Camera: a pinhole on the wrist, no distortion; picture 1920 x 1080 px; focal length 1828.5 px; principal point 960.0 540.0 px. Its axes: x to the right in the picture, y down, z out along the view. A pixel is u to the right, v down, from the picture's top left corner.
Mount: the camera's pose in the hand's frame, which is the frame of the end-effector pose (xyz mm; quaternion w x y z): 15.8 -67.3 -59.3 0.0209 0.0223 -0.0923 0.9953
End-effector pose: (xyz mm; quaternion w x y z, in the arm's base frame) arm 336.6 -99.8 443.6 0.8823 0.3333 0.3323 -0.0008
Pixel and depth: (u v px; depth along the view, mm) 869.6 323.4 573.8
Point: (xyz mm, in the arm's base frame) 669.4 -471.3 626.0
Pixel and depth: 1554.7 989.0 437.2
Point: 402.3 -528.1 563.3
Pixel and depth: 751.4 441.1 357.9
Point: 538.9 -347.0 496.9
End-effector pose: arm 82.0 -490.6 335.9 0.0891 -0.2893 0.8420 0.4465
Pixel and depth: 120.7 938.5 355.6
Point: 20.1 -446.0 -49.0
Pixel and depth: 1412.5 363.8 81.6
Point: 121.9 -503.7 270.8
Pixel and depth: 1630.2 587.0 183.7
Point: 163.3 -418.2 209.3
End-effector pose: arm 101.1 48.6 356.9 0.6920 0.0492 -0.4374 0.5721
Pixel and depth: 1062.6 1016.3 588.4
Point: 102.4 -342.2 798.7
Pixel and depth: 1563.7 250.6 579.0
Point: -123.0 -392.3 620.5
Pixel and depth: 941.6 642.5 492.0
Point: 24.6 -223.0 719.5
